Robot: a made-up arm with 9 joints. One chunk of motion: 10 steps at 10 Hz.
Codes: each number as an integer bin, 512 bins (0 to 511) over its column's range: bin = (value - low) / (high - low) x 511, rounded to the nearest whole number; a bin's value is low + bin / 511 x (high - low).
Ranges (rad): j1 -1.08..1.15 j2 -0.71..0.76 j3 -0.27..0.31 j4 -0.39..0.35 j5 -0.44..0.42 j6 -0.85..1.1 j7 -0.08..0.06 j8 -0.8..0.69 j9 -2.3..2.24
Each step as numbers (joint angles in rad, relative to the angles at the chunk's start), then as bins.
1 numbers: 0.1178 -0.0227 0.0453 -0.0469 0.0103 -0.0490 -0.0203 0.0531 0.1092
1 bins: 274 239 278 237 268 210 218 293 271
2 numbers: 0.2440 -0.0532 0.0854 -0.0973 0.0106 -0.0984 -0.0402 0.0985 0.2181
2 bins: 303 228 313 202 268 197 145 308 283
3 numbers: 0.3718 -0.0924 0.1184 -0.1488 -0.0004 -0.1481 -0.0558 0.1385 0.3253
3 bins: 333 215 342 167 261 184 88 322 295
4 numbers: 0.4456 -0.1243 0.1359 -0.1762 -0.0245 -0.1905 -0.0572 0.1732 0.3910
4 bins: 350 204 358 148 247 173 83 334 303
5 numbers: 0.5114 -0.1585 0.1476 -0.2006 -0.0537 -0.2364 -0.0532 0.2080 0.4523
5 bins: 365 192 368 131 230 161 98 346 310
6 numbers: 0.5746 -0.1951 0.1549 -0.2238 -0.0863 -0.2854 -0.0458 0.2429 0.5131
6 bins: 379 179 374 115 210 148 125 358 317
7 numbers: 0.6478 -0.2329 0.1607 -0.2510 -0.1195 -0.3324 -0.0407 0.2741 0.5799
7 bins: 396 166 379 96 190 136 143 368 324
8 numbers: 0.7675 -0.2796 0.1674 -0.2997 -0.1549 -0.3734 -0.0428 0.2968 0.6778
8 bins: 423 150 385 62 169 125 136 376 335
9 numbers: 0.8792 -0.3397 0.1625 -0.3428 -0.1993 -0.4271 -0.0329 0.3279 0.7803
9 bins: 449 129 381 33 143 111 172 387 347
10 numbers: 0.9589 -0.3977 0.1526 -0.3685 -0.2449 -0.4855 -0.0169 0.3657 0.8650
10 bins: 467 109 372 15 116 96 230 400 356
